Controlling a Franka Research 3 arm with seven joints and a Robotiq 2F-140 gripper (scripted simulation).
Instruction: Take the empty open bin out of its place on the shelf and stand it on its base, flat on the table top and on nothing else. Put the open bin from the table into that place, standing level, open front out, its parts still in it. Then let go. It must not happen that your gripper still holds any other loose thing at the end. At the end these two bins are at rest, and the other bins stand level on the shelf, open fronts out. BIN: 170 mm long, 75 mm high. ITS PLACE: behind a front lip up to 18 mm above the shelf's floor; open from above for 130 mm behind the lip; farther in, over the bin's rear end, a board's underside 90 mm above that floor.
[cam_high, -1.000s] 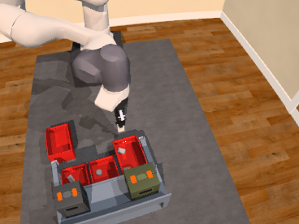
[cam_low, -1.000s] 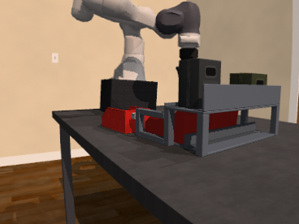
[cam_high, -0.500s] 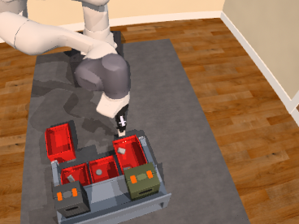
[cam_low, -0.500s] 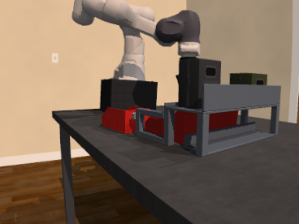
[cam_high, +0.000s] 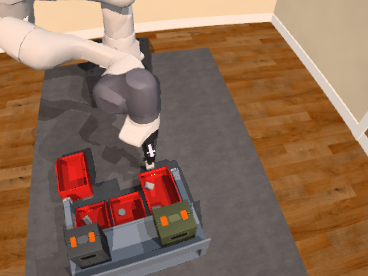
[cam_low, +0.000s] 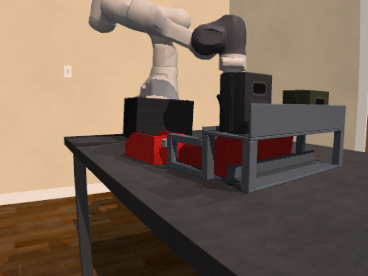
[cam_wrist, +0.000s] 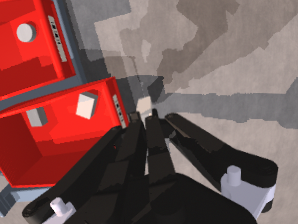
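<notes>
The shelf lip is 7 cm ahead of my hand, 12 cm to the right of it and 5 cm below it. Also, from my hand: grey box: 25 cm ahead, 25 cm to the right, 10 cm above; olive box: 27 cm ahead, 2 cm to the right, 9 cm above.
</notes>
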